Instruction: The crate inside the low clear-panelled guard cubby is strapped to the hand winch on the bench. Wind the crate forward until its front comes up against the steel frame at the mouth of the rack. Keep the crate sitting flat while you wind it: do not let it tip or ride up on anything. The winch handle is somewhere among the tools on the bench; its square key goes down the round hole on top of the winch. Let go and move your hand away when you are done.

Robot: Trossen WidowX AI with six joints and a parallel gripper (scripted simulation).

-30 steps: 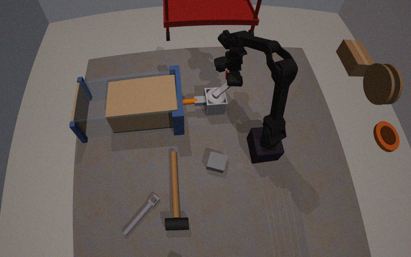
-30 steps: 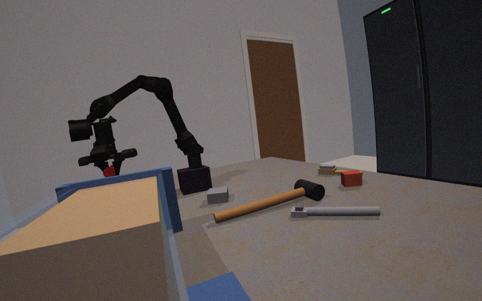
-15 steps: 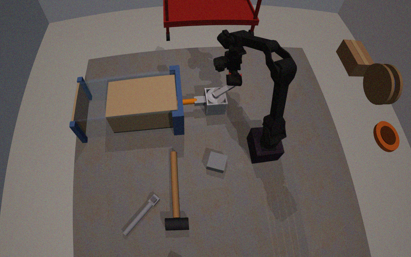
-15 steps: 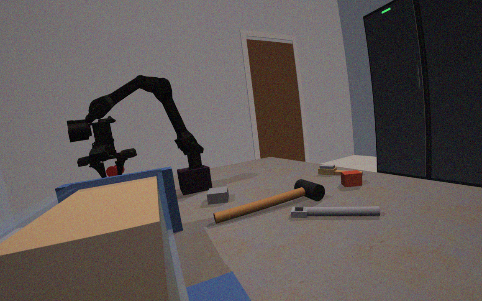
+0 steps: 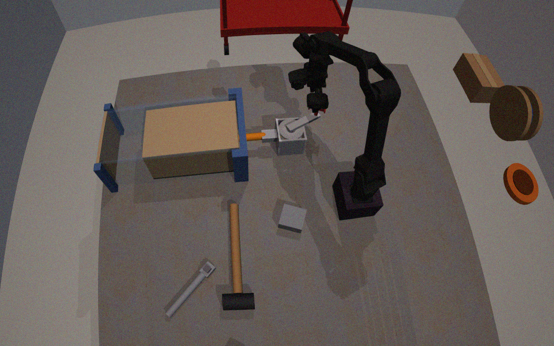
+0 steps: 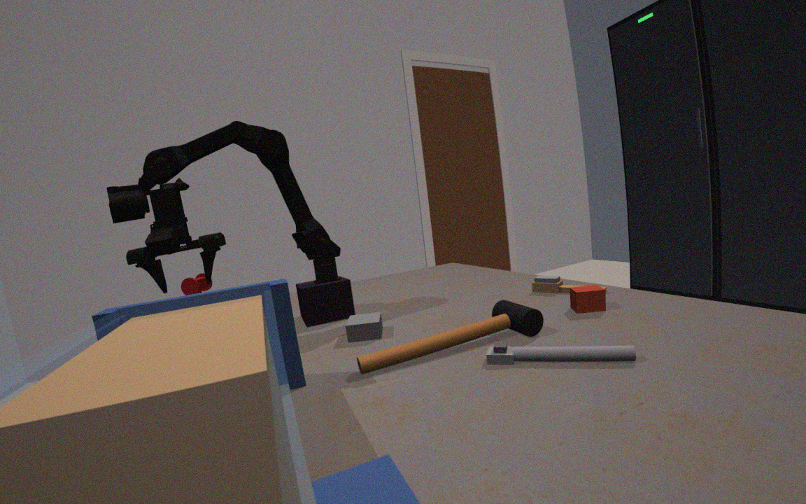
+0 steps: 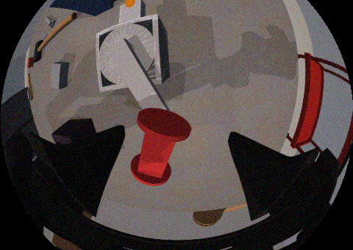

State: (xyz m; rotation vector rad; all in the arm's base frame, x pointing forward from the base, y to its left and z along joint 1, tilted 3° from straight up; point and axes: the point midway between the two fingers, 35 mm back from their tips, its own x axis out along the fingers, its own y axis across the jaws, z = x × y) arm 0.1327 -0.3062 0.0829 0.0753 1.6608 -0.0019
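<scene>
Right now the red knob is 10 mm behind my gripper tip, 20 mm to the left of it and 10 mm below it. Also, from my gripper tip: winch handle 20 mm ahead, 40 mm to the left, 40 mm below; then grey winch 60 mm ahead, 60 mm to the left, 110 mm below; then blue steel frame 230 mm ahead, 80 mm to the left, 40 mm below.
</scene>
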